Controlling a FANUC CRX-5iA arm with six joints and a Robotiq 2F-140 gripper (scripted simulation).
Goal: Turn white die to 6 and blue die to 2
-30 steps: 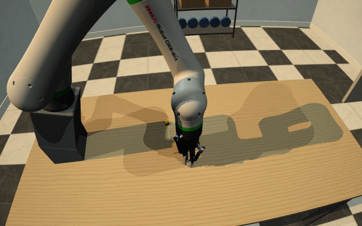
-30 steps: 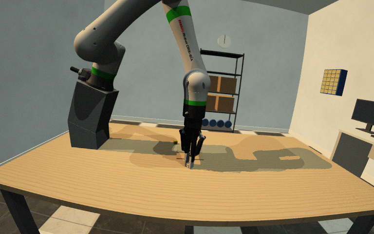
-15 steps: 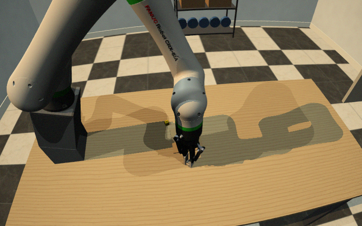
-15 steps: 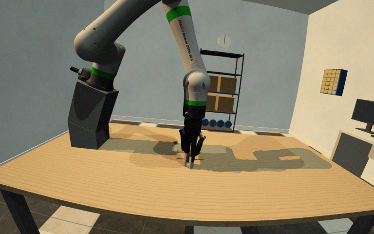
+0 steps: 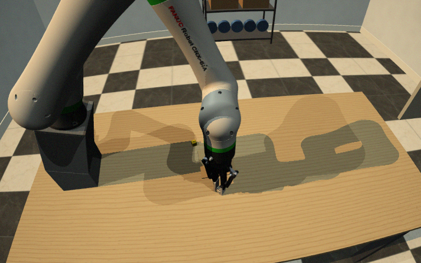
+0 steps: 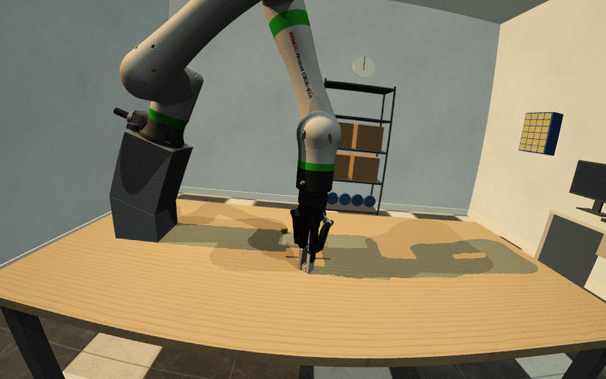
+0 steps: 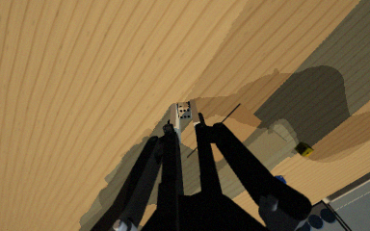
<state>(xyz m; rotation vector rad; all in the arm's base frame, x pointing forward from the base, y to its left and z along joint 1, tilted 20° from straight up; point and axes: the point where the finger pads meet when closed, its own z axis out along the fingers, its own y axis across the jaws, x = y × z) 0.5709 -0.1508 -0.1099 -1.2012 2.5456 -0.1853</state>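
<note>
My hand is 10 mm short of the tan mat, 140 mm to the right of it and 30 mm above it. Round my hand: white die (20 mm below); then blue die (10 mm ahead, 290 mm to the left, 30 mm below); then yellow die (80 mm behind, 240 mm to the left, 30 mm below).
</note>
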